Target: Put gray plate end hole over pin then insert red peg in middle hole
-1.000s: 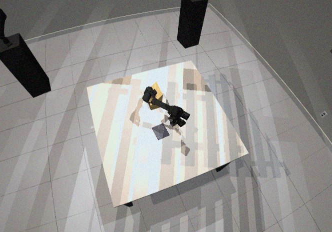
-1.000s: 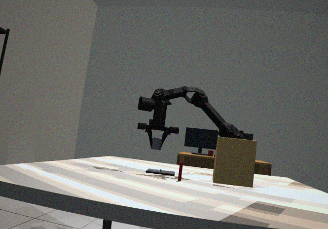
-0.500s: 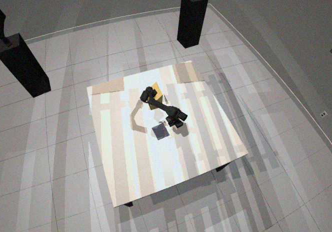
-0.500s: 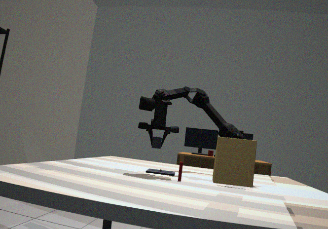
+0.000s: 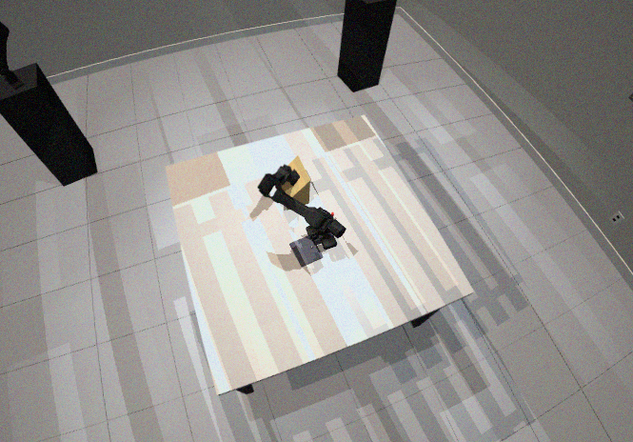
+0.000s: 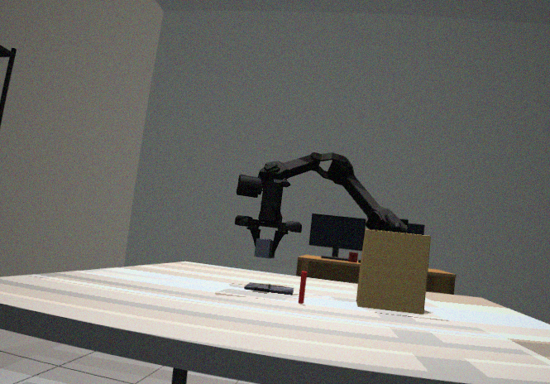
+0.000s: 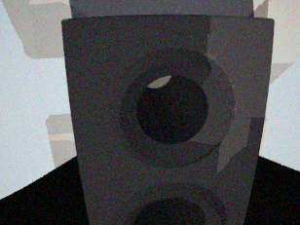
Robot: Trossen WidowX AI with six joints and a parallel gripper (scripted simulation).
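The dark flat base is 20 mm behind my gripper tip, 60 mm to the right of it and 100 mm below it. The rest, counted from my gripper tip: red peg 110 mm behind, 120 mm to the left, 70 mm below; then gray plate 30 mm above.
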